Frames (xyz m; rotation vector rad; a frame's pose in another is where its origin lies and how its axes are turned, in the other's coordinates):
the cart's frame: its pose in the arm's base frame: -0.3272 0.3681 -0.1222 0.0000 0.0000 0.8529
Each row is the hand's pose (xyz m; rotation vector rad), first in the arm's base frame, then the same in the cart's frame.
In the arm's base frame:
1: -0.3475 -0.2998 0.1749 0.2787 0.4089 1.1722
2: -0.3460 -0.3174 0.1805 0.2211 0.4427 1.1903
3: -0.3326 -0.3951 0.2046 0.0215 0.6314 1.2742
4: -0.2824 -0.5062 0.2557 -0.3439 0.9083 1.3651
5: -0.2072 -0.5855 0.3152 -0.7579 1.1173 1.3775
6: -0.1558 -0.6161 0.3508 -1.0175 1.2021 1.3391
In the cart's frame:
1: -0.5164 -0.4241 0.2971 0.4004 0.2434 0.3359
2: -0.5287 -0.4368 0.3027 0.3635 0.2947 0.3539
3: -0.5784 -0.4980 0.3268 0.2637 0.5316 0.4482
4: -0.6290 -0.6089 0.3779 0.0583 0.9024 0.5761
5: -0.6393 -0.7177 0.4374 -0.2112 1.2335 0.6496
6: -0.6285 -0.7765 0.4730 -0.3979 1.4050 0.6582

